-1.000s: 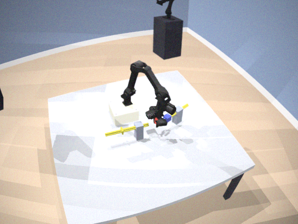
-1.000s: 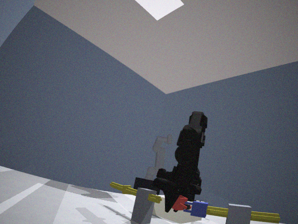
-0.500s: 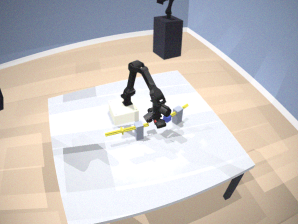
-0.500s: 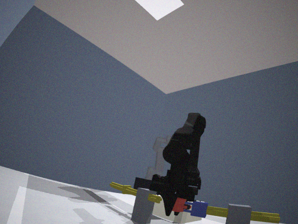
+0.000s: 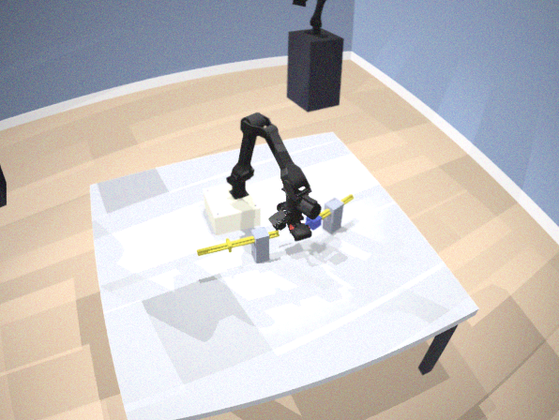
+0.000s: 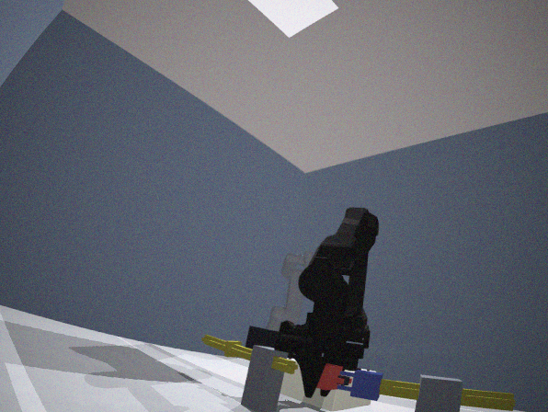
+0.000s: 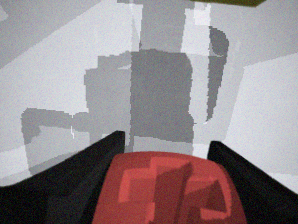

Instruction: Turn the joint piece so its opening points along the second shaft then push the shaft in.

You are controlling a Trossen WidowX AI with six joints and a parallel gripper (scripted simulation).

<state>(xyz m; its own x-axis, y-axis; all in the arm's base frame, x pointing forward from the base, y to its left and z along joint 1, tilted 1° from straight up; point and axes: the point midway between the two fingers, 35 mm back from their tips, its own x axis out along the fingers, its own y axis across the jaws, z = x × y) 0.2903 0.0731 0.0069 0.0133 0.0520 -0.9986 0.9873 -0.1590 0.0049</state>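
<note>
My gripper tip is 4 cm below the red square joint piece and 1 cm to the right of it.
</note>
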